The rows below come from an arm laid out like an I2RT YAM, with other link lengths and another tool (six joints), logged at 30 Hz.
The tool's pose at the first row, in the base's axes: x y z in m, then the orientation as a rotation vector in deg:
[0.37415, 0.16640, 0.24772, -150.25, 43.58, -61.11]
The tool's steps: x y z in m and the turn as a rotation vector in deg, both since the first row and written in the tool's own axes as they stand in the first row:
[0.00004, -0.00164, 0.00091, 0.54, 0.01, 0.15]
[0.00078, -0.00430, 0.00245, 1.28, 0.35, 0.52]
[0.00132, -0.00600, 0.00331, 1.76, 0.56, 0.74]
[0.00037, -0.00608, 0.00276, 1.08, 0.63, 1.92]
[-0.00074, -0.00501, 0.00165, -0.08, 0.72, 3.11]
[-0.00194, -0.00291, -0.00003, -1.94, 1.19, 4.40]
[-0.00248, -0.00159, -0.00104, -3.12, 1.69, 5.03]
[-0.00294, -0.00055, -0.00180, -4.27, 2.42, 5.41]
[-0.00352, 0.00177, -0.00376, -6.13, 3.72, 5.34]
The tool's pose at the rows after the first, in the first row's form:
[0.37544, 0.16776, 0.24770, -149.70, 43.37, -61.14]
[0.37798, 0.16962, 0.24803, -148.73, 43.36, -61.59]
[0.37956, 0.17076, 0.24837, -148.11, 43.32, -61.86]
[0.37863, 0.17134, 0.24823, -147.87, 45.27, -61.57]
[0.37677, 0.17103, 0.24797, -147.99, 47.59, -61.25]
[0.37407, 0.16990, 0.24768, -148.44, 50.64, -61.34]
[0.37253, 0.16907, 0.24760, -148.76, 52.41, -61.71]
[0.37133, 0.16844, 0.24748, -149.14, 53.91, -62.49]
[0.36872, 0.16679, 0.24768, -150.18, 55.56, -64.12]

